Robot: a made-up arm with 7 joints.
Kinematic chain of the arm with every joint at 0, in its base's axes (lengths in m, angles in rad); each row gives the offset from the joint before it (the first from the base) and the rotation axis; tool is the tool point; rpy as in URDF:
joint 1: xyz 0 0 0.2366 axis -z
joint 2: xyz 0 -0.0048 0.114 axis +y
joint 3: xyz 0 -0.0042 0.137 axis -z
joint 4: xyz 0 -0.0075 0.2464 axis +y
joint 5: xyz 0 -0.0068 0.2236 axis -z
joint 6: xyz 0 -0.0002 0.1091 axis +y
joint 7: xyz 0 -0.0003 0.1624 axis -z
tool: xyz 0 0 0 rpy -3.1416 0 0
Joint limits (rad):
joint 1: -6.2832..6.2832
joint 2: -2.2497..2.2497
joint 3: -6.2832..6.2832
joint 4: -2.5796..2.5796
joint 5: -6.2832..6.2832
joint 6: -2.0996..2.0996
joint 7: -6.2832..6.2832
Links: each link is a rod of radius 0.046 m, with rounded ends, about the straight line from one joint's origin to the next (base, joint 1, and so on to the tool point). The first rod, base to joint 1, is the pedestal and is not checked.
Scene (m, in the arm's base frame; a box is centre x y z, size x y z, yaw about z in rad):
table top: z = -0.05
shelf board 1: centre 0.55 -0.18 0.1 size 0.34 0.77 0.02 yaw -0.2
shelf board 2: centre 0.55 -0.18 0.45 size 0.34 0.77 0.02 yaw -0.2
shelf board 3: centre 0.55 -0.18 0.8 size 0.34 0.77 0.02 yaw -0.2
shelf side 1: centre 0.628 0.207 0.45 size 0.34 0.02 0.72 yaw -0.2
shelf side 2: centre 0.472 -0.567 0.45 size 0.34 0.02 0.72 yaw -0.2
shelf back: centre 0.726 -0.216 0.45 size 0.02 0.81 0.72 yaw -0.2
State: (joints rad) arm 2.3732 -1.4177 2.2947 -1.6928 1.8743 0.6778 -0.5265
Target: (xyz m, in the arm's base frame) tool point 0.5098 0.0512 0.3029
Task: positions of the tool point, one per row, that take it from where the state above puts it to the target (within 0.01 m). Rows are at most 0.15 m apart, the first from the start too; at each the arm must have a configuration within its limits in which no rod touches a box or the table.
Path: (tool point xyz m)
1: 0.3529 -0.0837 0.6248
2: 0.2394 -0.0628 0.6093
3: 0.1741 -0.0494 0.6769
4: 0.1352 0.0190 0.7056
5: 0.1443 0.1048 0.6847
6: 0.1925 0.1667 0.6168
7: 0.2495 0.1813 0.5162
8: 0.2827 0.1517 0.4045
9: 0.2756 0.0987 0.3029
10: 0.3967 0.0828 0.3154
11: 0.5098 0.0512 0.3029

